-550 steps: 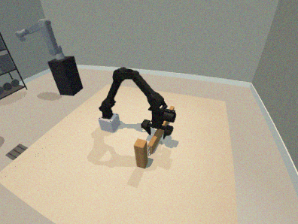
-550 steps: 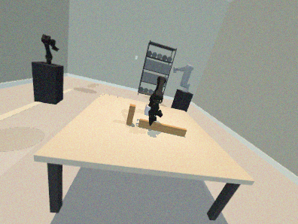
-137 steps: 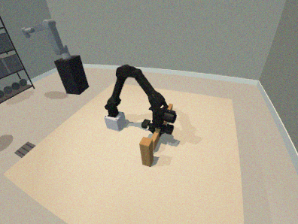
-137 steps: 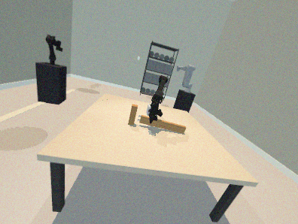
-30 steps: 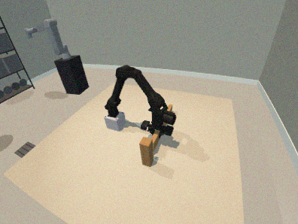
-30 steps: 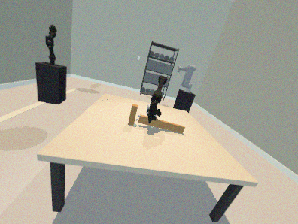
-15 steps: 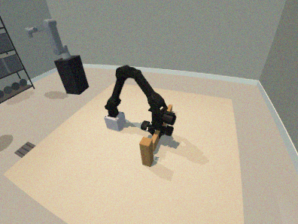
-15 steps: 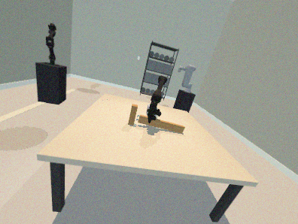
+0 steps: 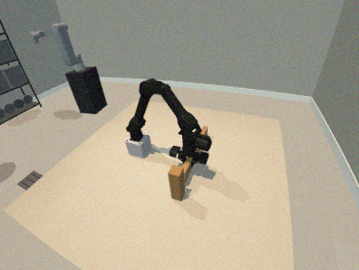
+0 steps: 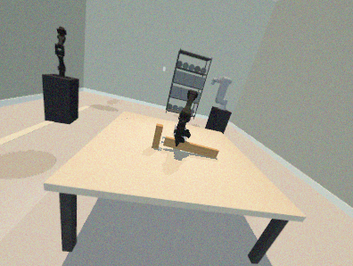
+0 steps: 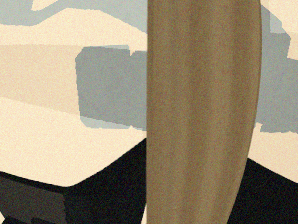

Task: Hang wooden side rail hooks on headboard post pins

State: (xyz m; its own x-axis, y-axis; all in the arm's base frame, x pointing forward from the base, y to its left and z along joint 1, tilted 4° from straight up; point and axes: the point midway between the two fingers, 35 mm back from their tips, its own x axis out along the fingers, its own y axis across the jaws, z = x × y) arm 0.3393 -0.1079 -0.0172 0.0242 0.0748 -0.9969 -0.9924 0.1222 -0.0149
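My gripper tip is 2 cm past the wooden headboard post, 15 cm to the left of it and 4 cm below it.
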